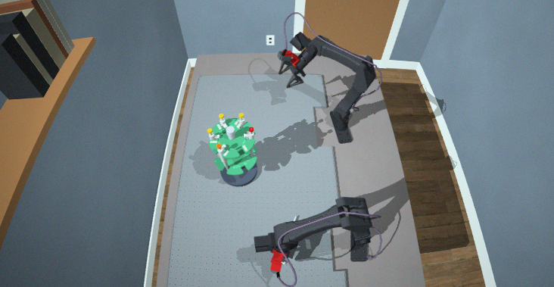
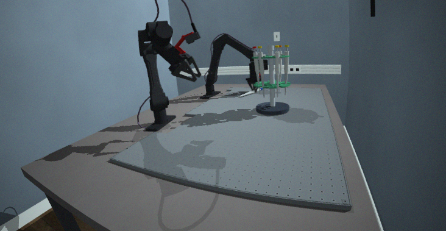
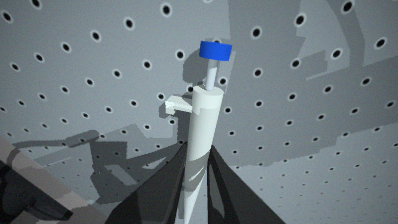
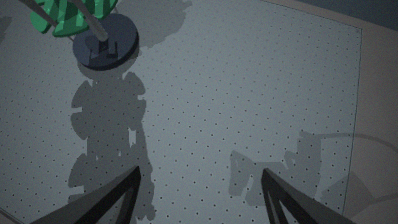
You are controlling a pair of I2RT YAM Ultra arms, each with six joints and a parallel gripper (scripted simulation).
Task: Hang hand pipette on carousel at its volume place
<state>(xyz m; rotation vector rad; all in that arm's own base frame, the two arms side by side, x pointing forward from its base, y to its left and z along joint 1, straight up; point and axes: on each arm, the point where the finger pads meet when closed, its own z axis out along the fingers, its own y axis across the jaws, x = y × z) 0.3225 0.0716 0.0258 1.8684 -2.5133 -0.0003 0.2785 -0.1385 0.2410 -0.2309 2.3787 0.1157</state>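
Now: the white hand pipette 2 cm behind my left hand and 2 cm to the right of it.
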